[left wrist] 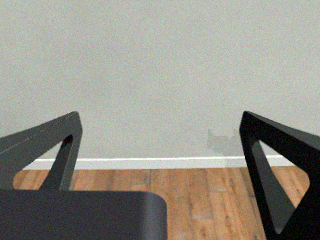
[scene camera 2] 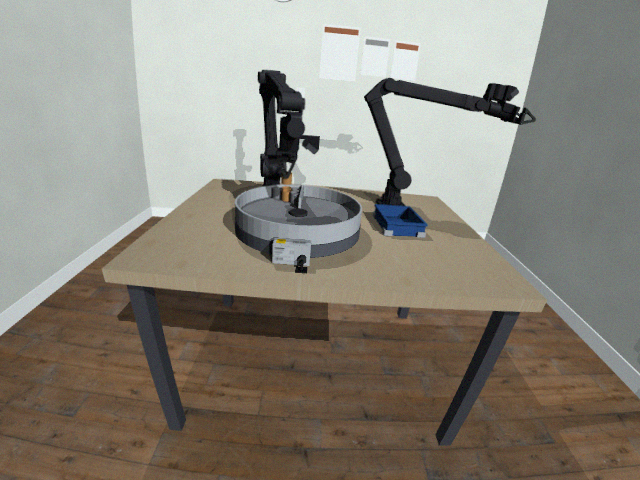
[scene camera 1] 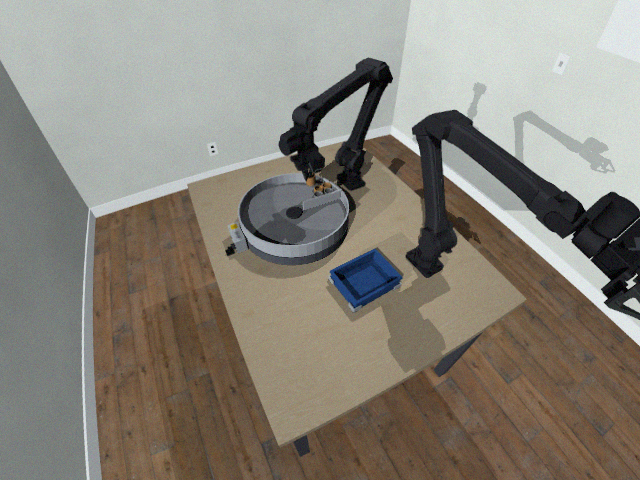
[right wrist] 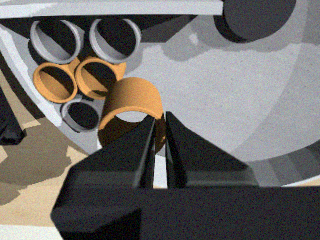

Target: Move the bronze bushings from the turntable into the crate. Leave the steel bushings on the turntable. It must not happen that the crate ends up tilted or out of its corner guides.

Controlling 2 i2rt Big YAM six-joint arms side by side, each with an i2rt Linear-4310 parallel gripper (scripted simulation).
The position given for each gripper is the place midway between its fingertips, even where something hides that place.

Note:
In view: the left gripper (left wrist: 160, 120), the right gripper (right wrist: 160, 120), a blue crate (scene camera 1: 368, 272), a bronze bushing (right wrist: 49, 84), a bronze bushing (right wrist: 128, 94), a steel bushing (right wrist: 75, 115), a bronze bushing (right wrist: 92, 85) and a steel bushing (right wrist: 103, 48).
The blue crate also shows in scene camera 2 (scene camera 2: 401, 215). The left wrist view misses the blue crate: it is out of frame. The right wrist view does not show the blue crate: it is out of frame.

